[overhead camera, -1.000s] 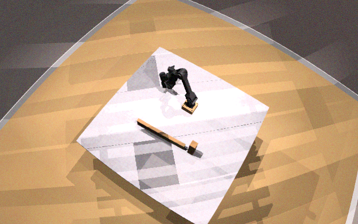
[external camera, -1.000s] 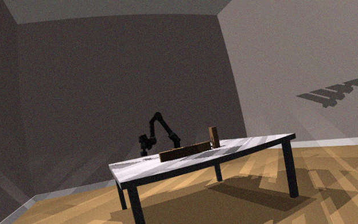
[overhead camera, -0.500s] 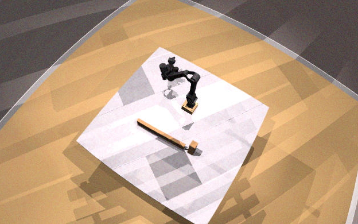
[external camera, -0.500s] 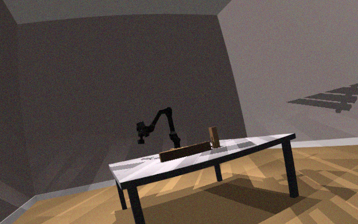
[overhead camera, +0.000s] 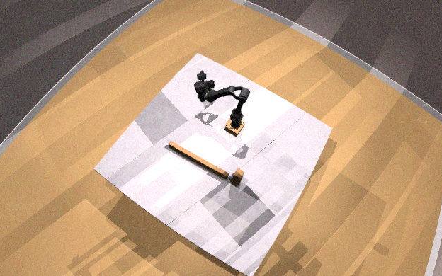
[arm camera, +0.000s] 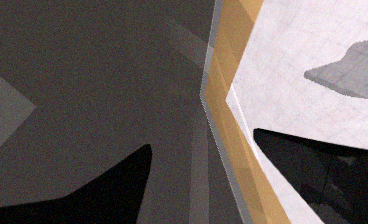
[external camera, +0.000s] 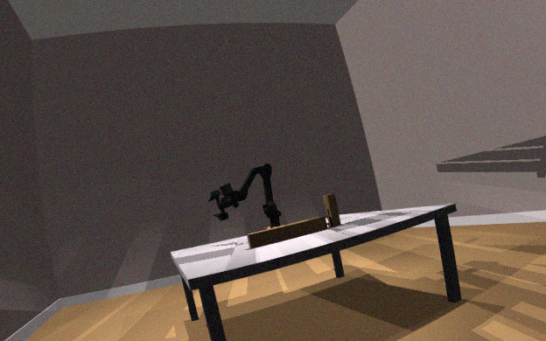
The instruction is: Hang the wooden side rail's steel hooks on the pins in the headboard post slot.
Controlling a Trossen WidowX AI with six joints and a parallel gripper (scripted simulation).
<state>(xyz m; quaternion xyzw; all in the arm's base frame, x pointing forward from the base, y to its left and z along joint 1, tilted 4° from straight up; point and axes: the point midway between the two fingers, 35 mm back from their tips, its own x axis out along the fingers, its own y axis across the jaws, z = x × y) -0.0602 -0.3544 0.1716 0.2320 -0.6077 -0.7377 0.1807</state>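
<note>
Right now my gripper tip is 590 mm to the right of the headboard post, 430 mm short of it and 160 mm above it.
</note>
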